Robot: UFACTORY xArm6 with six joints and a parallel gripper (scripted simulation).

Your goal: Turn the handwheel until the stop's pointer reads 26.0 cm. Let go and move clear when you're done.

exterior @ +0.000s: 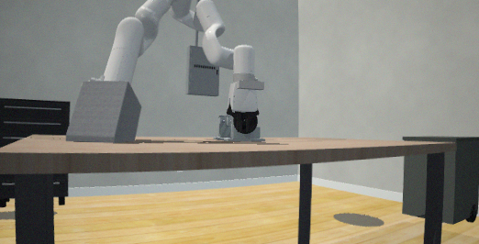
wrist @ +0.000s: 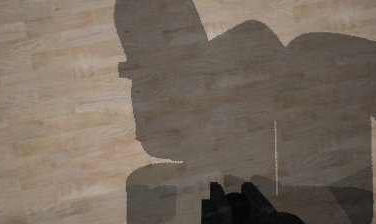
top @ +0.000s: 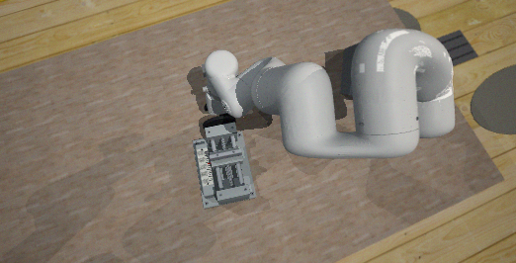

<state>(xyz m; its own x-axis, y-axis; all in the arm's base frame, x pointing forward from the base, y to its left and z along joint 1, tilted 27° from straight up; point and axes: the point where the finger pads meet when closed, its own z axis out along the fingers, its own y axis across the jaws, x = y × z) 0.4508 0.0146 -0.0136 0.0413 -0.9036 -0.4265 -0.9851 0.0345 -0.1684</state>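
The stop carriage is 30 mm ahead of my hand, 140 mm to the left of it and 40 mm above it. Also, from my hand: handwheel (10 mm ahead, 20 mm to the left).
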